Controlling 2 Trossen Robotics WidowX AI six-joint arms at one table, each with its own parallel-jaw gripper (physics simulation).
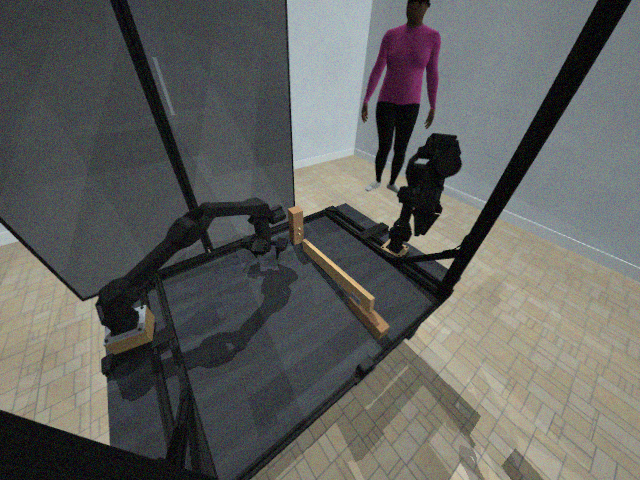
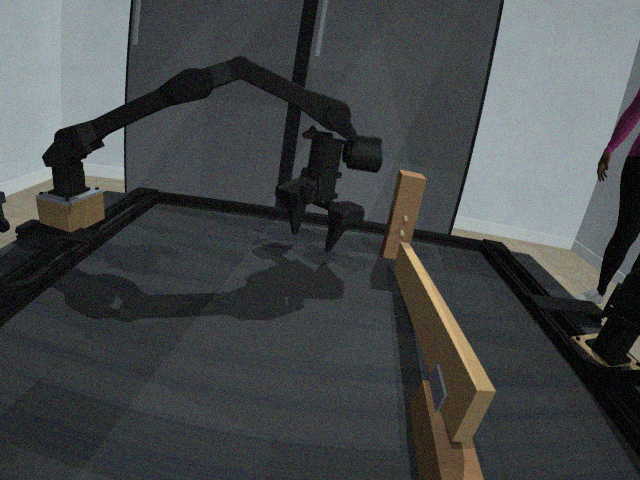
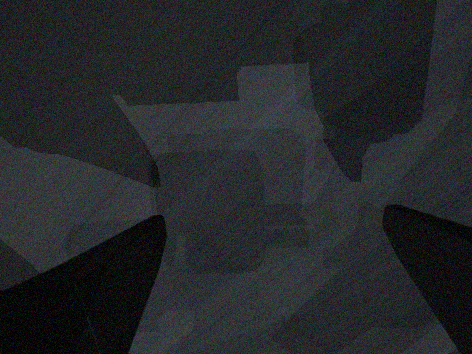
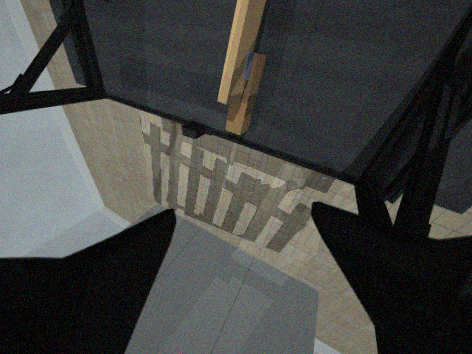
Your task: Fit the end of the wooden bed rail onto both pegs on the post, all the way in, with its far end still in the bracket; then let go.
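Pixels of known places: left gripper, between the fingertips: (image 1: 267, 258) (image 2: 310, 242) (image 3: 272, 220); right gripper, between the fingertips: (image 1: 419, 235) (image 4: 243, 211); left arm's base, origin of its link: (image 1: 125, 323) (image 2: 69, 191); right arm's base, origin of its link: (image 1: 394, 247) (image 2: 607, 351).
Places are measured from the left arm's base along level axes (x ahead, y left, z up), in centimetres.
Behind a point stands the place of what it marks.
The wooden rail (image 1: 338, 273) {x 68.0, y -10.4, z 0.3 cm} (image 2: 439, 330) {x 68.5, y -15.3, z 0.6 cm} (image 4: 235, 55) {x 70.6, y -19.5, z 2.4 cm} stands on edge, its back end low beside the upright post (image 1: 295, 224) {x 63.7, y 20.9, z 3.6 cm} (image 2: 408, 196) {x 64.9, y 21.0, z 5.4 cm}. Two pale pegs (image 1: 298, 233) {x 64.9, y 20.6, z -1.7 cm} (image 2: 403, 226) {x 65.4, y 21.1, z -1.0 cm} show uncovered on the post, above that end. The rail's front part is at the blue-grey bracket (image 2: 439, 387) {x 68.8, y -21.7, z -1.9 cm} (image 4: 248, 65) {x 71.3, y -20.6, z -2.1 cm} on the lying wooden block (image 1: 377, 322) {x 70.8, y -31.4, z -3.8 cm} (image 2: 431, 439) {x 68.7, y -26.4, z -4.3 cm} (image 4: 242, 112) {x 72.4, y -29.3, z -3.8 cm}; its seating is hidden. My left gripper (image 1: 268, 251) {x 47.9, y 16.0, z -6.6 cm} (image 2: 311, 241) {x 47.9, y 16.0, z -6.6 cm} (image 3: 272, 220) {x 47.9, y 16.0, z -6.6 cm} is open and empty, left of the post above the table. My right gripper (image 1: 422, 227) {x 84.3, y -25.2, z 23.7 cm} (image 4: 243, 211) {x 84.3, y -25.2, z 23.7 cm} is open and empty, off the table's right side.
The dark table (image 1: 248, 382) {x 28.6, y -28.4, z -8.5 cm} (image 2: 258, 392) {x 50.7, y -22.0, z -8.5 cm} has a raised black frame round its edge. Black frame bars (image 1: 516, 160) {x 101.4, y -31.2, z 45.6 cm} rise at its sides. A dark panel (image 1: 242, 103) (image 2: 217, 129) stands behind it. A person in pink (image 1: 408, 67) stands beyond the right arm.
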